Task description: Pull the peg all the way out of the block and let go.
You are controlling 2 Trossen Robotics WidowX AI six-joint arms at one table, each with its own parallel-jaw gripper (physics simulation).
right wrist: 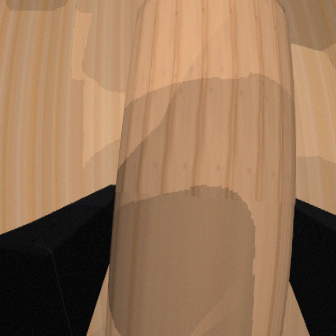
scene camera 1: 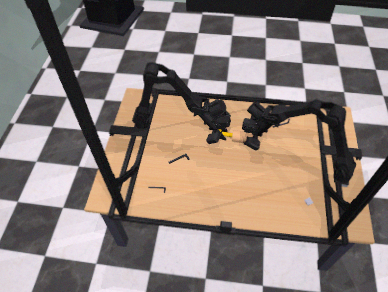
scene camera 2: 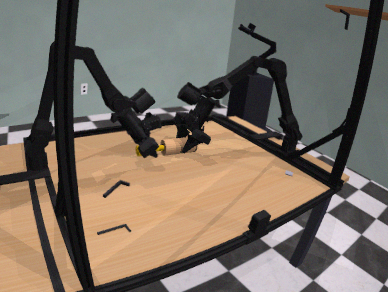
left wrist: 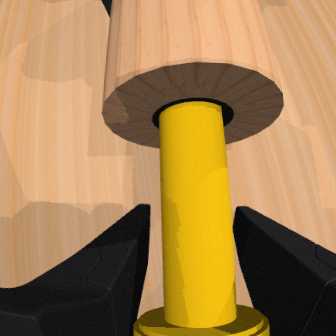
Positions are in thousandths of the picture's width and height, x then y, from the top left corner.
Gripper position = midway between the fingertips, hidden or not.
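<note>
My left gripper (scene camera 2: 401, 529) and my right gripper (scene camera 2: 460, 512) are visible, the left gripper gripping a yellow peg (left wrist: 591, 808). The left wrist view has the peg together with my left gripper (left wrist: 573, 644) and a wooden block (left wrist: 454, 186). Right wrist view: the block (right wrist: 603, 668) and my right gripper (right wrist: 585, 597).
</note>
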